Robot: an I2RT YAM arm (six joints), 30 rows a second.
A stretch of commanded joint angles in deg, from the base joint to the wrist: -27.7, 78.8, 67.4, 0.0, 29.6, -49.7; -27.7, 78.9, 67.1, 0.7, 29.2, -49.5; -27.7, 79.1, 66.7, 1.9, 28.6, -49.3; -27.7, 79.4, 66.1, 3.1, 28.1, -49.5; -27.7, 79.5, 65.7, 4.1, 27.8, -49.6; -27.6, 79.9, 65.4, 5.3, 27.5, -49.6; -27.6, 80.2, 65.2, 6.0, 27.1, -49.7; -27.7, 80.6, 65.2, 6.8, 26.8, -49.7; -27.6, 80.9, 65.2, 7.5, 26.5, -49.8; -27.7, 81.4, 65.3, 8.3, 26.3, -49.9; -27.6, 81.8, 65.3, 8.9, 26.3, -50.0; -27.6, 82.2, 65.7, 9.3, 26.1, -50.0
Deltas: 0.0, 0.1, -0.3, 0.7, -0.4, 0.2; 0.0, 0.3, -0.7, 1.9, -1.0, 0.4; 0.0, 0.6, -1.3, 3.1, -1.5, 0.2; 0.0, 0.7, -1.7, 4.1, -1.8, 0.1; 0.1, 1.1, -2.0, 5.3, -2.1, 0.1; 0.1, 1.4, -2.2, 6.0, -2.5, 0.0; 0.0, 1.8, -2.2, 6.8, -2.8, 0.0; 0.1, 2.1, -2.2, 7.5, -3.1, -0.1; 0.0, 2.6, -2.1, 8.3, -3.3, -0.2; 0.1, 3.0, -2.1, 8.9, -3.3, -0.3; 0.1, 3.4, -1.7, 9.3, -3.5, -0.3
